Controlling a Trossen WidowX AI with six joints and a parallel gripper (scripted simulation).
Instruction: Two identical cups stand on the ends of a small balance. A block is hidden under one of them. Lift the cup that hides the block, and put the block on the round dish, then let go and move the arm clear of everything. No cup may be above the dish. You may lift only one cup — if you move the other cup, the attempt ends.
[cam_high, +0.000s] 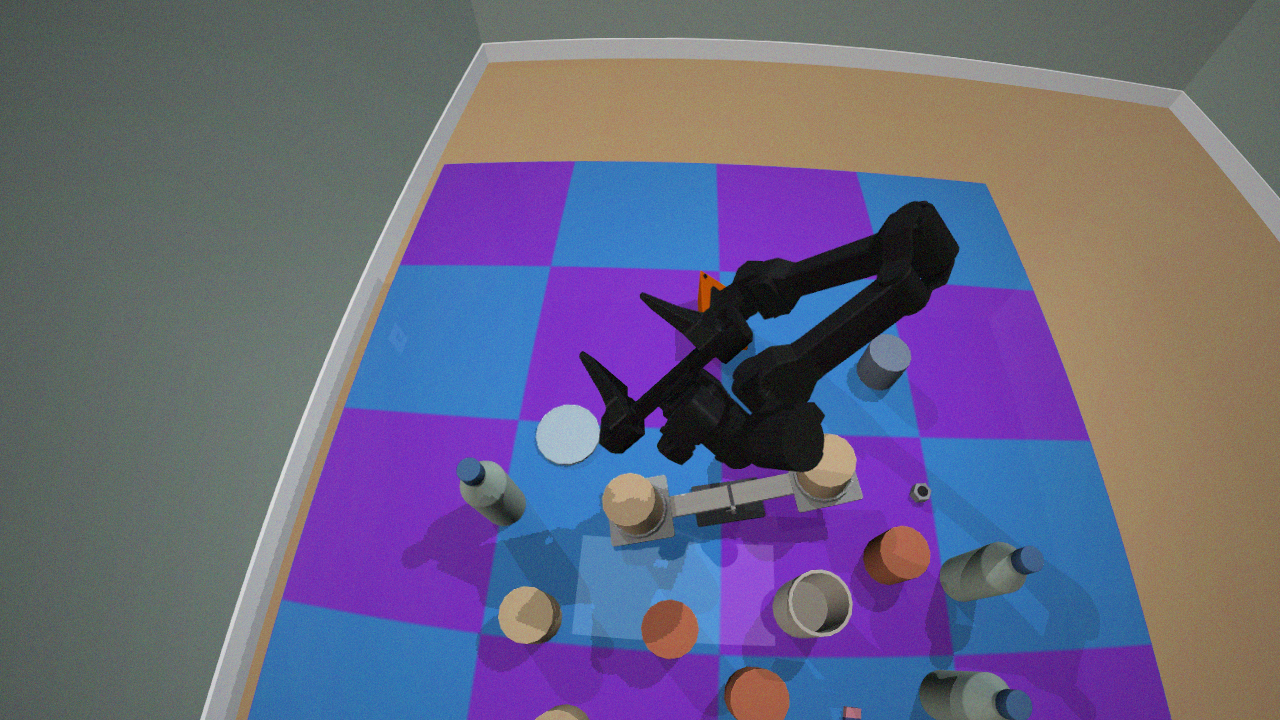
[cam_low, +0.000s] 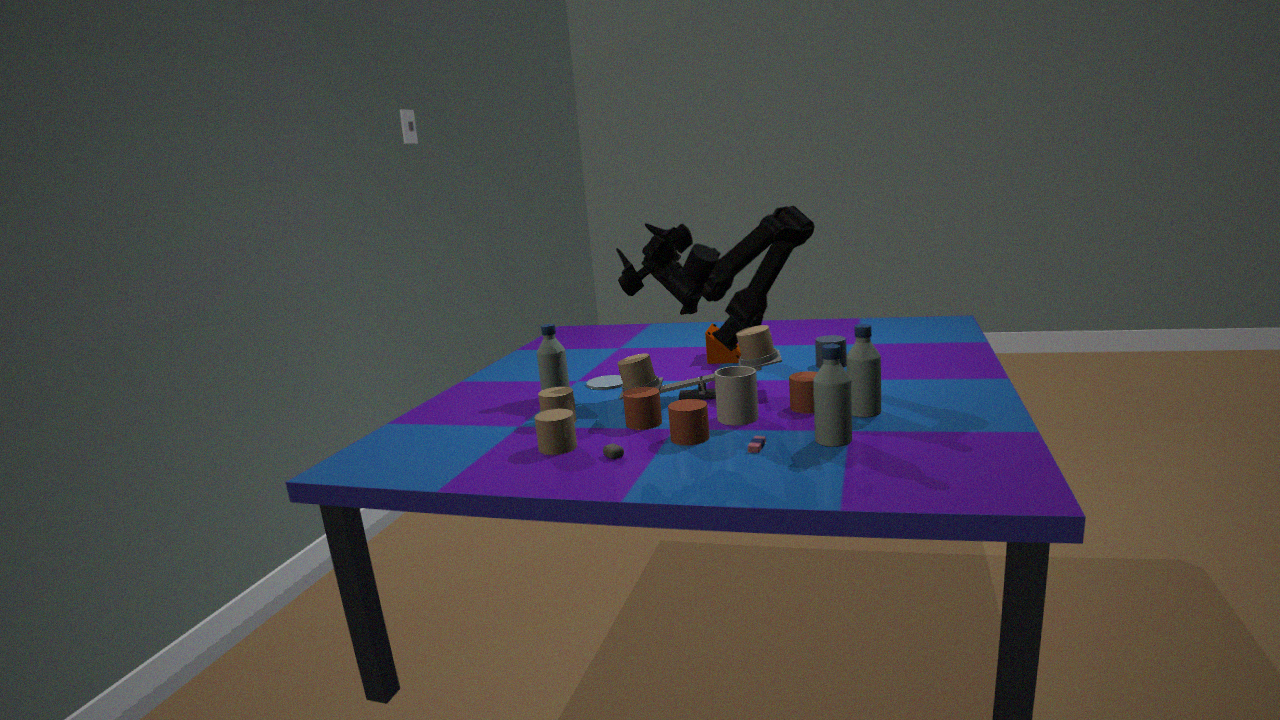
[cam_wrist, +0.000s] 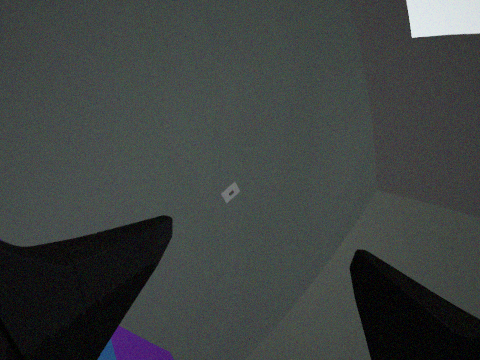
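The pale green block lies 10 cm ahead of my gripper tip, 3 cm to the left of it and 30 cm below it. Round my gripper tip: nut 2 cm ahead, 45 cm to the left, 33 cm below; round dish 2 cm behind, 10 cm to the right, 34 cm below; grey cylinder 17 cm behind, 41 cm to the left, 30 cm below.
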